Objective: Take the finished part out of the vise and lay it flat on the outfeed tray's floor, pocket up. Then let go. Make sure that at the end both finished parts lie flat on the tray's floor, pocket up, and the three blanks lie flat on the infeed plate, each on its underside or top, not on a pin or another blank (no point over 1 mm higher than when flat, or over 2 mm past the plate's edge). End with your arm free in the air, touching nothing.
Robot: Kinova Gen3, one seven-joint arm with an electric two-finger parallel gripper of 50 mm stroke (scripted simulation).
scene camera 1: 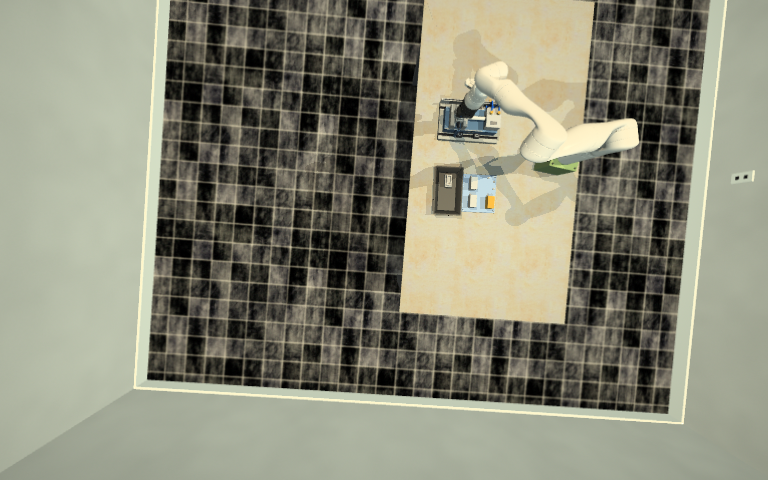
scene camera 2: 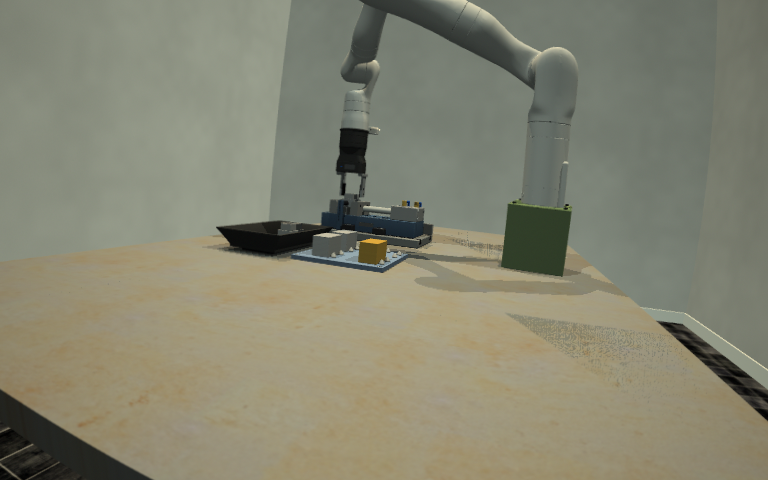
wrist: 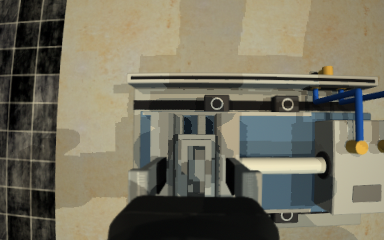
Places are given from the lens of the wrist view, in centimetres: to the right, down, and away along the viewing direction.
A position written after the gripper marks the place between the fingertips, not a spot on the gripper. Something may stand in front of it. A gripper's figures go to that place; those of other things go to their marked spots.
gripper (wrist: 196, 170): 0, 4, 18
blue vise (wrist: 260, 136): 7, 2, 23
